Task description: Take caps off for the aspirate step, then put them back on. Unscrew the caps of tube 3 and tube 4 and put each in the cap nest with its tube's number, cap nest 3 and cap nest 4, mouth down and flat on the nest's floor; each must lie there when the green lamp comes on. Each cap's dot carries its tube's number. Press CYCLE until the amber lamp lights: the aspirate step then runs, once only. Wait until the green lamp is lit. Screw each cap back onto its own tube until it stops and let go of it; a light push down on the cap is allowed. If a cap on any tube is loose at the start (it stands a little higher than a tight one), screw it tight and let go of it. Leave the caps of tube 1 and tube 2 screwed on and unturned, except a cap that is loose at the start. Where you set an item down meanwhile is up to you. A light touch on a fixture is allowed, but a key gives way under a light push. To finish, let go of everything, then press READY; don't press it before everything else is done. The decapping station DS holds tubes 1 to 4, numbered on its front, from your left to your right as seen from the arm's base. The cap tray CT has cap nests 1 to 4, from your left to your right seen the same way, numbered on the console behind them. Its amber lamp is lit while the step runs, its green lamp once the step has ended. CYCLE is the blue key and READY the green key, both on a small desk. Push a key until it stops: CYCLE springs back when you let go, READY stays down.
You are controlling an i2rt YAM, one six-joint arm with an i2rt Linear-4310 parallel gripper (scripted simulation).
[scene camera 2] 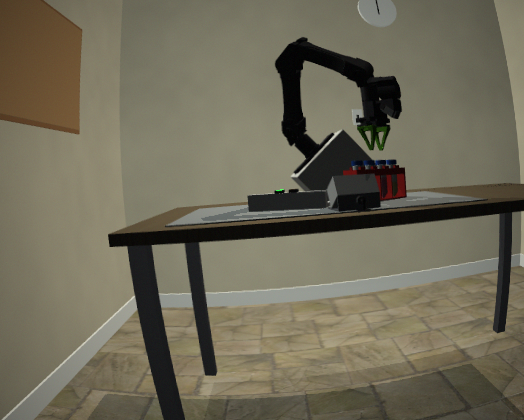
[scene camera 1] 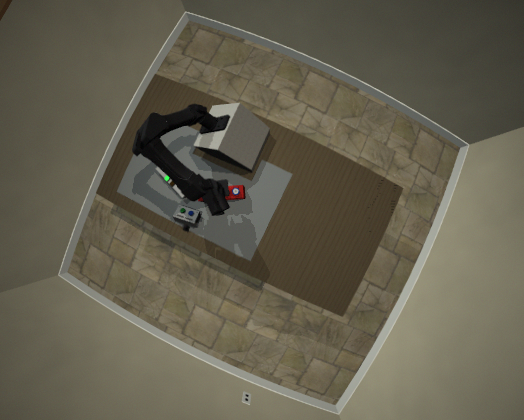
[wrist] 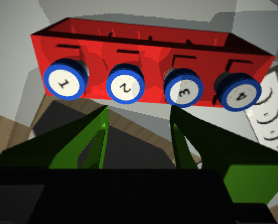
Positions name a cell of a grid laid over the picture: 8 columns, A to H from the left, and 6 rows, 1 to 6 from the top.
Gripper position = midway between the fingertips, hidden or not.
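My gripper (scene camera 2: F3) is visible; in addition, I see the gripper (wrist: E4).
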